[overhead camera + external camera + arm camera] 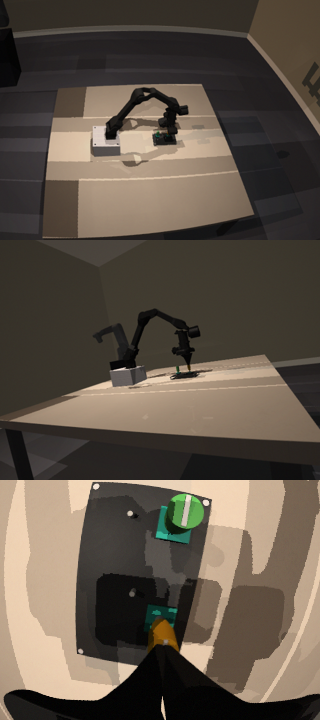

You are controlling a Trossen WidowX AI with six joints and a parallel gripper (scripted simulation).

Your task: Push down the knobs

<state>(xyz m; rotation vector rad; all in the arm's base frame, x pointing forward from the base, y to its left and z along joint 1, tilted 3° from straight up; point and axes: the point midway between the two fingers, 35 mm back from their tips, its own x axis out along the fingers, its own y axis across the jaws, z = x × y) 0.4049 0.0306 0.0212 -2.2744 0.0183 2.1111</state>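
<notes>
Right now the orange knob is 10 mm below my gripper tip. Round my gripper tip: green knob: 80 mm behind, 10 mm below.
</notes>
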